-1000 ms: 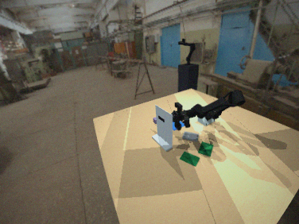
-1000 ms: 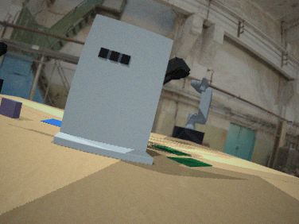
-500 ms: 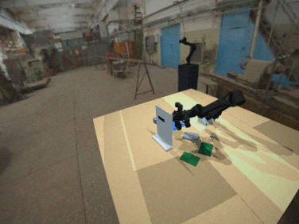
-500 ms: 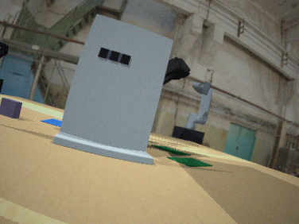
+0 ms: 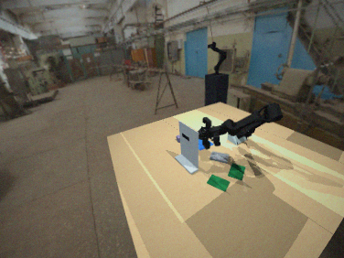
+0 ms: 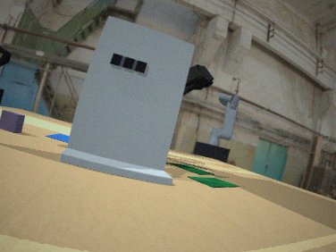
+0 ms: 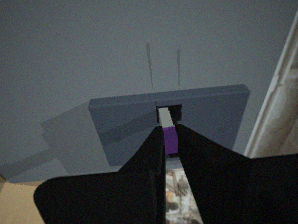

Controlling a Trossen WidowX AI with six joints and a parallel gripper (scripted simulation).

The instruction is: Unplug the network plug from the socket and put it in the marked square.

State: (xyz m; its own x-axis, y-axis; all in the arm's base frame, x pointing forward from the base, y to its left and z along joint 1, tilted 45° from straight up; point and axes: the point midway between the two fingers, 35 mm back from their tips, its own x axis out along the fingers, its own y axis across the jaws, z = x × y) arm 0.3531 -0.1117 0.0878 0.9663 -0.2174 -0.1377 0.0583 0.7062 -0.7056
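Right now my gripper tip is 170 mm above the blue marked square, 160 mm past it and 100 mm to the left of it. Also, from my gripper tip: network plug (10 mm ahead); upright grey panel (60 mm below, 40 mm ahead, 10 mm to the right); grey piece (160 mm below, 140 mm behind, 80 mm to the left).
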